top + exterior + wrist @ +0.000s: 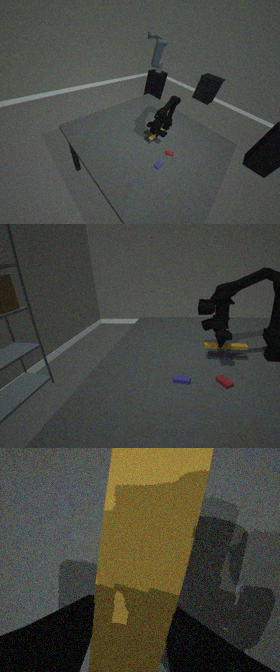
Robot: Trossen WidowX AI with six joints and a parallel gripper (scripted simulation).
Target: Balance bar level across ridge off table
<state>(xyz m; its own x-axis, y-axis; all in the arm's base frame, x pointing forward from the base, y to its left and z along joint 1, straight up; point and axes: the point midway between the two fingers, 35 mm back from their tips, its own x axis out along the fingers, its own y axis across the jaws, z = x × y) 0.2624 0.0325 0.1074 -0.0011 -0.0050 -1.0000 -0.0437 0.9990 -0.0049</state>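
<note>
Now: gripper tip 30 mm past the yellow bar. The rest, counted from my gripper tip: purple block: 160 mm ahead, 190 mm to the left, 60 mm below; then red block: 10 mm behind, 190 mm to the left, 60 mm below.
</note>
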